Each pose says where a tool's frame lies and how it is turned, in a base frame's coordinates. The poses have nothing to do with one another.
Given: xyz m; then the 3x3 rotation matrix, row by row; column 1 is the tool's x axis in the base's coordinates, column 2 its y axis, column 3 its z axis. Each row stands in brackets.
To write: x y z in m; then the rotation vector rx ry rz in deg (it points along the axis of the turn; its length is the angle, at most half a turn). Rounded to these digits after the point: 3 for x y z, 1 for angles.
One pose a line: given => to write
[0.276 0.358 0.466], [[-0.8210 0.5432 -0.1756], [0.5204 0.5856 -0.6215], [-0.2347 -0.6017 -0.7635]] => 0.276 0.358 0.466 53.2 158.6 -61.2
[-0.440 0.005 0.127], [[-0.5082 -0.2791 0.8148], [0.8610 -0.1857 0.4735], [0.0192 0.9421 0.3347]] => -0.440 0.005 0.127 42.4 72.0 103.2
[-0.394 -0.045 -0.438], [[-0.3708 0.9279 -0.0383], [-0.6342 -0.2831 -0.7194], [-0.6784 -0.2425 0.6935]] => -0.394 -0.045 -0.438 32.3 43.3 -105.7
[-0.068 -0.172 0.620], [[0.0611 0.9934 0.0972], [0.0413 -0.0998 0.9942], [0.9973 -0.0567 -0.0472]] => -0.068 -0.172 0.620 -76.9 -65.9 -69.7
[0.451 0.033 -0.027], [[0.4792 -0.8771 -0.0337], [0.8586 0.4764 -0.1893], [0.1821 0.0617 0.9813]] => 0.451 0.033 -0.027 8.8 -7.6 61.0
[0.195 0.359 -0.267], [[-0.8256 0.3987 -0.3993], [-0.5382 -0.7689 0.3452], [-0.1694 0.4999 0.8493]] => 0.195 0.359 -0.267 23.9 -35.5 -144.6
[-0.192 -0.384 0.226], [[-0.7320 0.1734 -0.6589], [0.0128 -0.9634 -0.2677], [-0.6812 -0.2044 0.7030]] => -0.192 -0.384 0.226 63.7 22.4 -161.5
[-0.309 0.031 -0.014], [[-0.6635 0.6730 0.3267], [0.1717 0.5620 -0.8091], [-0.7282 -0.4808 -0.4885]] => -0.309 0.031 -0.014 38.6 124.0 -59.0
